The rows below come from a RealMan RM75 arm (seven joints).
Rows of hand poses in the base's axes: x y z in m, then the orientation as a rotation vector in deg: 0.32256, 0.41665, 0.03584, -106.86, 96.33, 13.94; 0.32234, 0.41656, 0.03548, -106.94, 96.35, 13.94; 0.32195, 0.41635, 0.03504, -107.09, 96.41, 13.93; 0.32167, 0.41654, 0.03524, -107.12, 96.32, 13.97; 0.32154, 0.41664, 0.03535, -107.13, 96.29, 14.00; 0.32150, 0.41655, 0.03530, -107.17, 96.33, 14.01; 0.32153, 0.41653, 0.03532, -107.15, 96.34, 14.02; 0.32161, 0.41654, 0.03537, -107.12, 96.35, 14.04; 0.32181, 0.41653, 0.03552, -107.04, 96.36, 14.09; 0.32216, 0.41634, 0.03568, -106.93, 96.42, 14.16; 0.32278, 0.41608, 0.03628, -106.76, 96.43, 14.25; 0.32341, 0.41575, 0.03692, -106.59, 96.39, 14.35; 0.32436, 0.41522, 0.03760, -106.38, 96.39, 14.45; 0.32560, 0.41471, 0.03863, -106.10, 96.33, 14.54; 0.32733, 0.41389, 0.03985, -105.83, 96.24, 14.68; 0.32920, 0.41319, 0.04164, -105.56, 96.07, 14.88; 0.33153, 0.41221, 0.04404, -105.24, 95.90, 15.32; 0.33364, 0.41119, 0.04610, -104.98, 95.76, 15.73; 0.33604, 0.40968, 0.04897, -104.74, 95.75, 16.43; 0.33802, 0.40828, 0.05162, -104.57, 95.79, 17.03; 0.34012, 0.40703, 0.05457, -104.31, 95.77, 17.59; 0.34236, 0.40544, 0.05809, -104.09, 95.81, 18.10
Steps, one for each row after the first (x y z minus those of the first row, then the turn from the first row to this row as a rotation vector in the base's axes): -0.00022, -0.00009, -0.00036, -0.06, 0.04, 0.03; -0.00061, -0.00030, -0.00080, -0.19, 0.11, 0.08; -0.00089, -0.00011, -0.00060, -0.15, 0.09, 0.15; -0.00102, -0.00001, -0.00049, -0.13, 0.10, 0.18; -0.00106, -0.00010, -0.00054, -0.17, 0.14, 0.18; -0.00103, -0.00012, -0.00052, -0.16, 0.14, 0.17; -0.00095, -0.00011, -0.00047, -0.14, 0.15, 0.15; -0.00075, -0.00012, -0.00032, -0.07, 0.16, 0.12; -0.00040, -0.00031, -0.00016, 0.01, 0.20, 0.05; 0.00022, -0.00057, 0.00044, 0.15, 0.21, -0.03; 0.00085, -0.00090, 0.00108, 0.32, 0.19, -0.08; 0.00180, -0.00143, 0.00176, 0.50, 0.18, -0.16; 0.00304, -0.00194, 0.00279, 0.75, 0.12, -0.26; 0.00477, -0.00276, 0.00401, 1.02, 0.06, -0.33; 0.00664, -0.00346, 0.00580, 1.36, 0.00, -0.35; 0.00897, -0.00444, 0.00820, 1.83, 0.06, -0.33; 0.01108, -0.00546, 0.01026, 2.24, 0.15, -0.30; 0.01348, -0.00697, 0.01313, 2.69, 0.48, -0.26; 0.01546, -0.00837, 0.01578, 3.03, 0.81, -0.23; 0.01756, -0.00962, 0.01873, 3.44, 1.06, -0.22; 0.01980, -0.01121, 0.02225, 3.78, 1.32, -0.24
